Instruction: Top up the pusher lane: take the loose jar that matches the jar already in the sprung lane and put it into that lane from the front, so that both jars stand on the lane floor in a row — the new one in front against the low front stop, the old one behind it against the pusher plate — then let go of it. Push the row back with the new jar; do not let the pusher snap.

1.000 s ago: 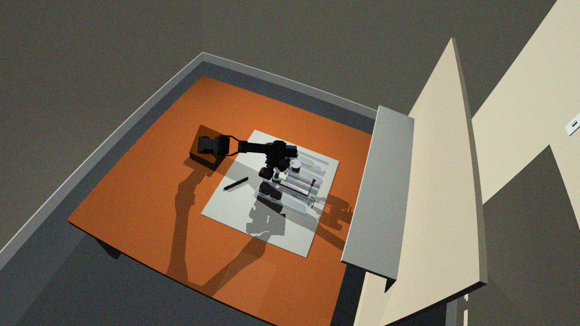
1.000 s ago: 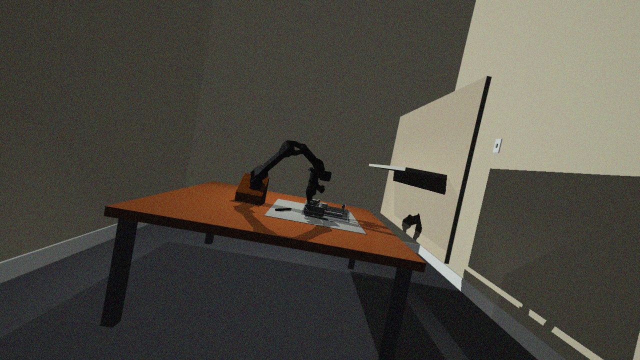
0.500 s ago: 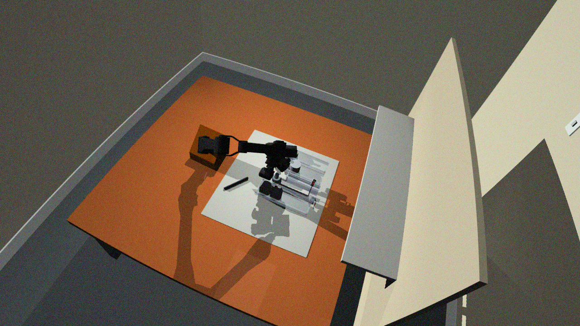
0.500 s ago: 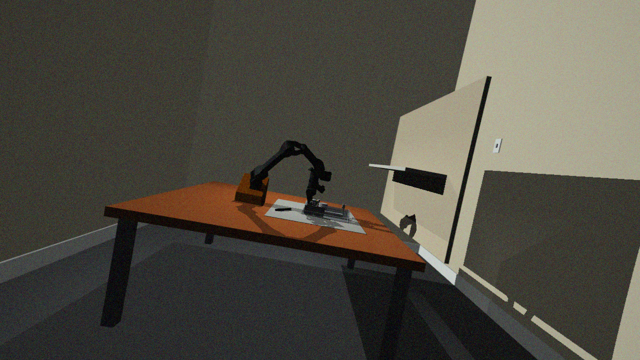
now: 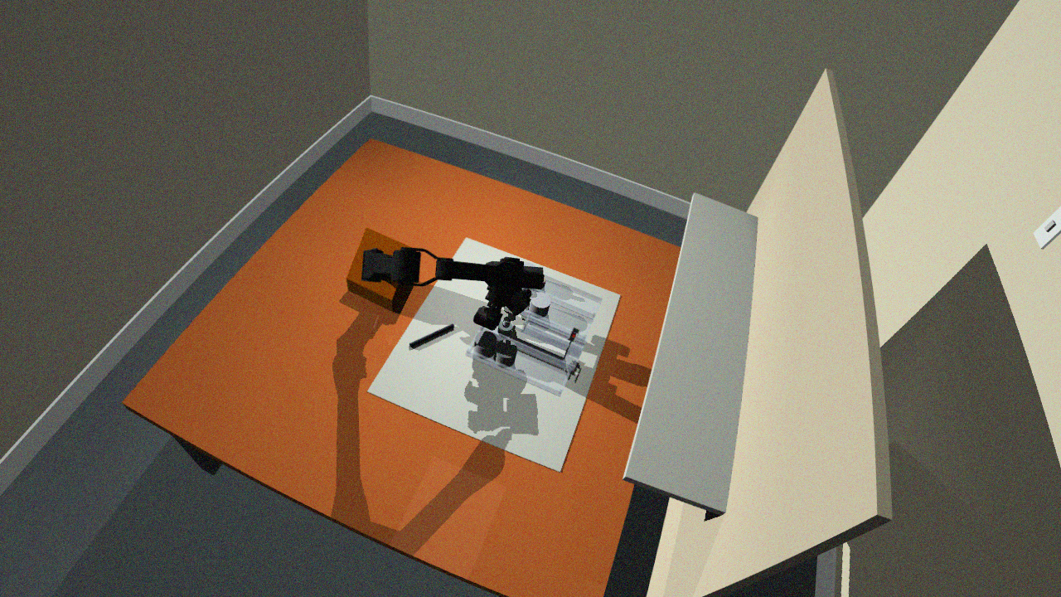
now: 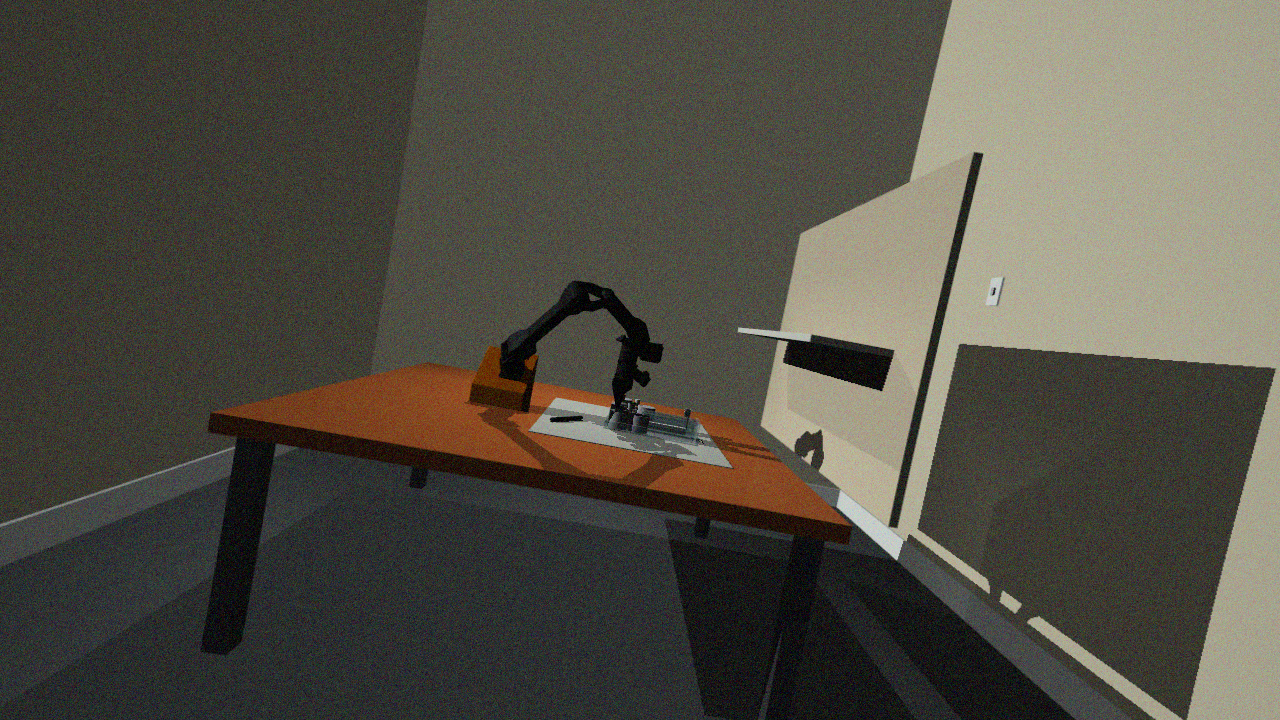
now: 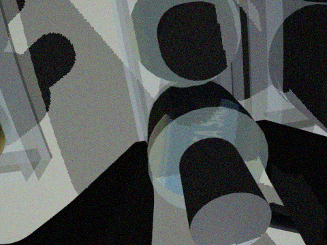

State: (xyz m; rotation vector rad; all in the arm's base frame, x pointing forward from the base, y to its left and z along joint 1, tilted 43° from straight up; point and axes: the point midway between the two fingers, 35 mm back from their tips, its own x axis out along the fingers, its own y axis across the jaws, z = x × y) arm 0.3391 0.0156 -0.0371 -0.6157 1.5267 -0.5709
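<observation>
Now: gripper tip 50 mm short of the white mat, 50 mm above it and 10 mm to the left of it. Round my gripper tip: grey shelf: 510 mm ahead, 310 mm above, 20 mm to the left; then thin black rod: 140 mm behind, 110 mm to the right, 50 mm below; then clear lane rack: 150 mm ahead, 40 mm below, 30 mm to the left.
</observation>
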